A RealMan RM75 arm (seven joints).
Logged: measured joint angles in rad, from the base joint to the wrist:
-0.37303, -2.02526, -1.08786, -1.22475, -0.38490, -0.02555, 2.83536
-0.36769, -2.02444, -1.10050, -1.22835, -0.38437, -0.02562, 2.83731
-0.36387, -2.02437, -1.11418, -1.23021, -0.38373, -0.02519, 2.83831
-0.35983, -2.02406, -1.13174, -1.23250, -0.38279, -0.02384, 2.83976
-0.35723, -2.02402, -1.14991, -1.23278, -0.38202, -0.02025, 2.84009
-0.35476, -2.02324, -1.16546, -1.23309, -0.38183, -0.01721, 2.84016
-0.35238, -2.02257, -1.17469, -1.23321, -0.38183, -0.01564, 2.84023
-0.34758, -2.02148, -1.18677, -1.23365, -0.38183, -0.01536, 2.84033
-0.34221, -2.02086, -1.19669, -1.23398, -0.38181, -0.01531, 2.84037
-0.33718, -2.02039, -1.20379, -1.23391, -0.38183, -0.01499, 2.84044
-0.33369, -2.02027, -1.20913, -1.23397, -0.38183, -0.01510, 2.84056
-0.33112, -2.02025, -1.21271, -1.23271, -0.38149, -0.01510, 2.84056
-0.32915, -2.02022, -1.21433, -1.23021, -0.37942, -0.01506, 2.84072
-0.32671, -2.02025, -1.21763, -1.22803, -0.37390, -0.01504, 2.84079
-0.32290, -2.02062, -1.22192, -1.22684, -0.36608, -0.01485, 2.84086
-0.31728, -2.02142, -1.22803, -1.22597, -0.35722, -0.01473, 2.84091
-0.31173, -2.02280, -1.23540, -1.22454, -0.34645, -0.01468, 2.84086
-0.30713, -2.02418, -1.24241, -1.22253, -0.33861, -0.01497, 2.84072
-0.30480, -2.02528, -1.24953, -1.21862, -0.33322, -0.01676, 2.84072
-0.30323, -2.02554, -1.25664, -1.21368, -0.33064, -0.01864, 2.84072
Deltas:
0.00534, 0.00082, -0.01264, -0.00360, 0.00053, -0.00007, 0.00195
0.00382, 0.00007, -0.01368, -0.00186, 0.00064, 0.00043, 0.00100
0.00404, 0.00031, -0.01756, -0.00229, 0.00094, 0.00135, 0.00145
0.00260, 0.00004, -0.01817, -0.00028, 0.00077, 0.00359, 0.00033
0.00247, 0.00078, -0.01555, -0.00031, 0.00019, 0.00304, 0.00007
0.00238, 0.00067, -0.00923, -0.00012, 0.00000, 0.00157, 0.00007
0.00480, 0.00109, -0.01208, -0.00044, 0.00000, 0.00028, 0.00010
0.00537, 0.00062, -0.00992, -0.00033, 0.00002, 0.00005, 0.00004
0.00503, 0.00047, -0.00710, 0.00007, -0.00002, 0.00032, 0.00007
0.00349, 0.00012, -0.00534, -0.00006, 0.00000, -0.00011, 0.00012
0.00257, 0.00002, -0.00358, 0.00126, 0.00034, 0.00000, 0.00000
0.00197, 0.00003, -0.00162, 0.00250, 0.00207, 0.00004, 0.00016
0.00244, -0.00003, -0.00330, 0.00218, 0.00552, 0.00002, 0.00007
0.00381, -0.00037, -0.00429, 0.00119, 0.00782, 0.00019, 0.00007
0.00562, -0.00080, -0.00611, 0.00087, 0.00886, 0.00012, 0.00005
0.00555, -0.00138, -0.00737, 0.00143, 0.01077, 0.00005, -0.00005
0.00460, -0.00138, -0.00701, 0.00201, 0.00784, -0.00029, -0.00014
0.00233, -0.00110, -0.00712, 0.00391, 0.00539, -0.00179, 0.00000
0.00157, -0.00026, -0.00711, 0.00494, 0.00258, -0.00188, 0.00000

